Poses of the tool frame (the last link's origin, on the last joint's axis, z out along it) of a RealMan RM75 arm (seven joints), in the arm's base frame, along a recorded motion.
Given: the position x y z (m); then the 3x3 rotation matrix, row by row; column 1 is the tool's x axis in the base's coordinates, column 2 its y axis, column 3 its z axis. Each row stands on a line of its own.
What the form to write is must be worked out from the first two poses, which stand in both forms.
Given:
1:
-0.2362, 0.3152, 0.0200
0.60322, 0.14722, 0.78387
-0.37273, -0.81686, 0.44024
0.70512, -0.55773, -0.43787
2:
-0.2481, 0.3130, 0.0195
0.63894, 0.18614, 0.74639
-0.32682, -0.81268, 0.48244
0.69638, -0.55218, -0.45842
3:
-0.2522, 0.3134, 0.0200
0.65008, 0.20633, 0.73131
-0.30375, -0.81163, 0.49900
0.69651, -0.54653, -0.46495
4:
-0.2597, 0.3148, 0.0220
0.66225, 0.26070, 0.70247
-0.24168, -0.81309, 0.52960
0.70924, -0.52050, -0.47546
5:
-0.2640, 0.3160, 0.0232
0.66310, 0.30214, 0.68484
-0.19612, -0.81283, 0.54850
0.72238, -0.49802, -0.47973
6:
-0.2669, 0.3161, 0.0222
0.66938, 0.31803, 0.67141
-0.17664, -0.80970, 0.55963
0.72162, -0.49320, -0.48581
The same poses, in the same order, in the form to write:
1: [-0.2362, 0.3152, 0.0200, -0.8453, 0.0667, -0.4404, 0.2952]
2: [-0.2481, 0.3130, 0.0195, -0.8529, 0.0412, -0.4229, 0.3033]
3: [-0.2522, 0.3134, 0.0200, -0.8554, 0.0285, -0.4173, 0.3056]
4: [-0.2597, 0.3148, 0.0220, -0.8589, -0.0055, -0.4109, 0.3057]
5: [-0.2640, 0.3160, 0.0232, -0.8596, -0.0308, -0.4093, 0.3044]
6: [-0.2669, 0.3161, 0.0222, -0.8609, -0.0411, -0.4045, 0.3057]
